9 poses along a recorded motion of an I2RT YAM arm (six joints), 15 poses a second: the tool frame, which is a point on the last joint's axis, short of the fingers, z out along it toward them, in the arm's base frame.
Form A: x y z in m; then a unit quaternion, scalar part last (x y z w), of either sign.
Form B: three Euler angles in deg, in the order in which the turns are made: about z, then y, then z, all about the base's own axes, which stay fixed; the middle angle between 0 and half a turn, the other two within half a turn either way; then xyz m. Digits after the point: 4 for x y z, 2 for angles.
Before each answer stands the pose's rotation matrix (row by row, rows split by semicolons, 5 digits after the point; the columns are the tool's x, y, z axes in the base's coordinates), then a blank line. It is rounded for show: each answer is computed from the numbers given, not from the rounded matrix.
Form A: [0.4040, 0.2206, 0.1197, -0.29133, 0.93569, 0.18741, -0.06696]
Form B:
-0.82129 -0.52009 -0.23451; -0.57029 0.76001 0.31170; 0.01611 0.38973 -0.92079

[92.37, 157.04, 126.96, 0.4040, 0.2206, 0.1197]
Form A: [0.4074, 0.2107, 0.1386, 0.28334, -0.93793, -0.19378, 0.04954]
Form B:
-0.83453 -0.51231 -0.20274; -0.55071 0.76434 0.33543; -0.01688 0.39158 -0.91999

[87.53, 156.92, 121.15, 0.4074, 0.2107, 0.1386]
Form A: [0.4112, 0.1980, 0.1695, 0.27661, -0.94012, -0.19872, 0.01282]
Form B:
-0.84664 -0.51500 -0.13404; -0.52519 0.76799 0.36655; -0.08583 0.38074 -0.92069

[77.30, 157.03, 110.09, 0.4112, 0.1980, 0.1695]
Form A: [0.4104, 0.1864, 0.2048, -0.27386, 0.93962, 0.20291, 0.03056]
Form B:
-0.84813 -0.52706 -0.05371; -0.50225 0.76765 0.39806; -0.16857 0.36458 -0.91579

[65.19, 156.32, 97.68, 0.4104, 0.1864, 0.2048]
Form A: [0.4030, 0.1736, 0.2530, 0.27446, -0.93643, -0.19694, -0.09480]
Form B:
-0.83137 -0.55136 0.06944; -0.47668 0.77177 0.42088; -0.28565 0.31680 -0.90446

[47.96, 154.75, 80.63, 0.4030, 0.1736, 0.2530]
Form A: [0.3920, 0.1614, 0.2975, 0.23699, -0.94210, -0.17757, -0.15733]
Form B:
-0.83817 -0.50241 0.21228; -0.39066 0.82461 0.40915; -0.38061 0.26001 -0.88743

[34.34, 152.55, 62.58, 0.3920, 0.1614, 0.2975]
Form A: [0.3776, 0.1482, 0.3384, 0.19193, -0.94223, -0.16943, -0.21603]
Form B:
-0.83299 -0.43488 0.34206; -0.28848 0.86891 0.40221; -0.47213 0.23636 -0.84925

[26.59, 148.13, 49.62, 0.3776, 0.1482, 0.3384]
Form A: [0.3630, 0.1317, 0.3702, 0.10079, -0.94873, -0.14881, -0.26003]
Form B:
-0.84445 -0.26863 0.46340; -0.11385 0.93539 0.33478; -0.52339 0.22994 -0.82048

[23.72, 145.13, 35.85, 0.3630, 0.1317, 0.3702]
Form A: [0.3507, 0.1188, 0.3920, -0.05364, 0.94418, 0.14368, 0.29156]
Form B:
-0.82423 -0.18507 0.53515; -0.01751 0.95296 0.30260; -0.56598 0.24004 -0.78870

[22.98, 142.06, 29.49, 0.3507, 0.1188, 0.3920]
